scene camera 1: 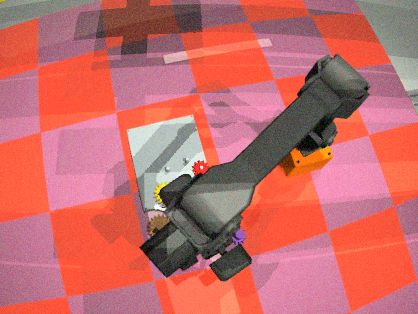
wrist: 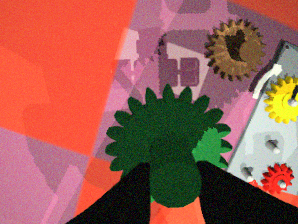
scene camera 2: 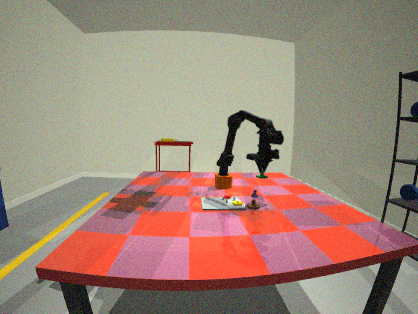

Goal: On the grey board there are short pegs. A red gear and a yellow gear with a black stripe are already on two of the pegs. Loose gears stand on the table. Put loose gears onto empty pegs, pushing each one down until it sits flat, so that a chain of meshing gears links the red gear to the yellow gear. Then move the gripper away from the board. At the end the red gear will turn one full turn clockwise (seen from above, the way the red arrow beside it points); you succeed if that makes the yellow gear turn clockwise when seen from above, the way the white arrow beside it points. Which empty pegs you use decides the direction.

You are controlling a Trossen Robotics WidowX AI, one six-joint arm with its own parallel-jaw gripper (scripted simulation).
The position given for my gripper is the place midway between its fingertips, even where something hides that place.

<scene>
My gripper (scene camera 1: 202, 235) holds a dark green gear (wrist: 171, 134). Further things: a brown gear (wrist: 236, 50).
My gripper shows as well in the wrist view (wrist: 172, 171).
</scene>
